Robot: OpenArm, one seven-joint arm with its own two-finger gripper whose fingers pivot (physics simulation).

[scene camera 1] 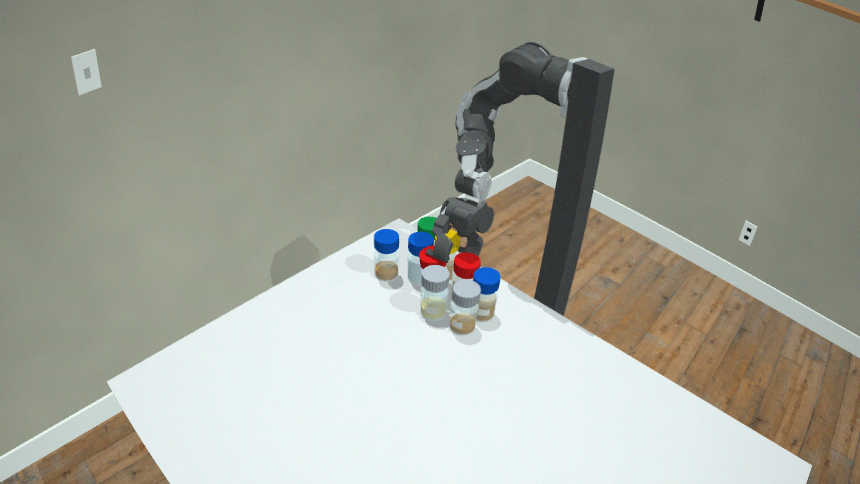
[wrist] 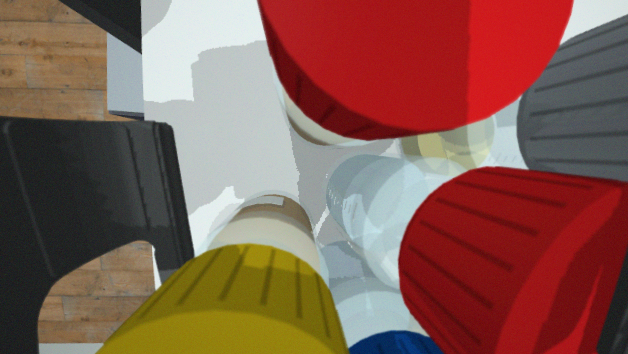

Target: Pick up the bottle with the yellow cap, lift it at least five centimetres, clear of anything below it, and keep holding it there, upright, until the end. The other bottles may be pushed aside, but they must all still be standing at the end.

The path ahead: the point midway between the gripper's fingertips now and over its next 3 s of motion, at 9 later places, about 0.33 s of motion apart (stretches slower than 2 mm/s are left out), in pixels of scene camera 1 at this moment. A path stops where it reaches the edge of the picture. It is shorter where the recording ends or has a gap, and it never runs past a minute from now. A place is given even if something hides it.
My gripper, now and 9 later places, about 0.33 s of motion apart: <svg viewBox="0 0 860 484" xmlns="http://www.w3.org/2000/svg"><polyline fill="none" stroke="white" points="452,256 459,232 462,233 464,232 460,245 459,246 454,244 443,251 441,254 439,251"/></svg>
